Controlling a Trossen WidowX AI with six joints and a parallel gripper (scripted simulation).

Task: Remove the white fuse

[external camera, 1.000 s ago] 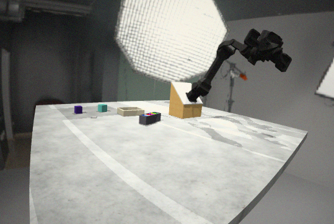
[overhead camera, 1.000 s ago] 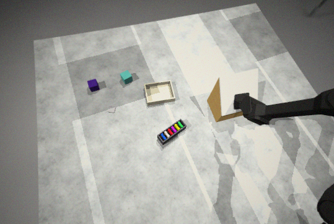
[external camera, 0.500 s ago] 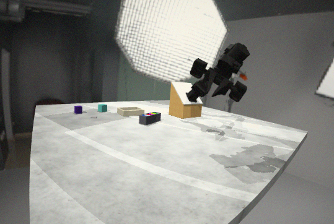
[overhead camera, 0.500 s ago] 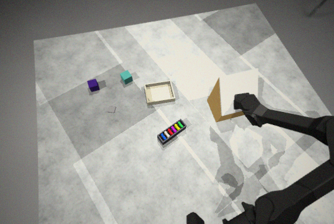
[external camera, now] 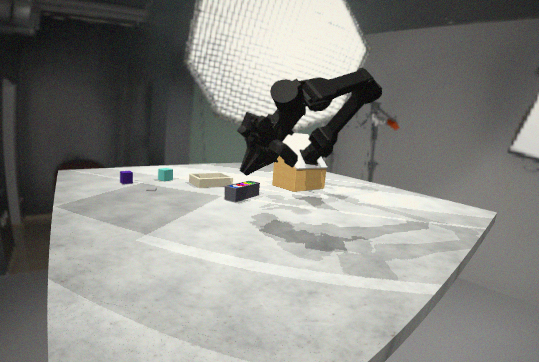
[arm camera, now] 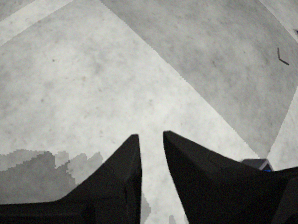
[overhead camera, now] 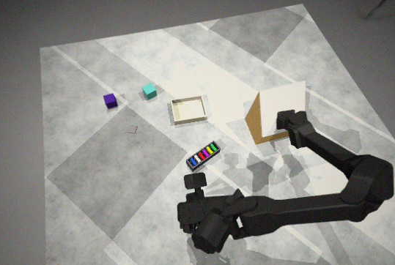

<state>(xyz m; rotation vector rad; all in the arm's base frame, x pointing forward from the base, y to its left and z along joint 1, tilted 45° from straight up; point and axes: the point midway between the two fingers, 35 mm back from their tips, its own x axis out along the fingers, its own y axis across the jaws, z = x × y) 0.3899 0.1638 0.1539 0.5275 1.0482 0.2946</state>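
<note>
Now: the white fuse 160 mm to the right of my gripper tip, 80 mm below it and 80 mm behind it. Also, from my gripper tip: teal cube (490 mm to the right, 90 mm below, 50 mm ahead); then beige tray (380 mm to the right, 100 mm below, 90 mm behind); then purple cube (470 mm to the right, 200 mm ahead, 90 mm below).
</note>
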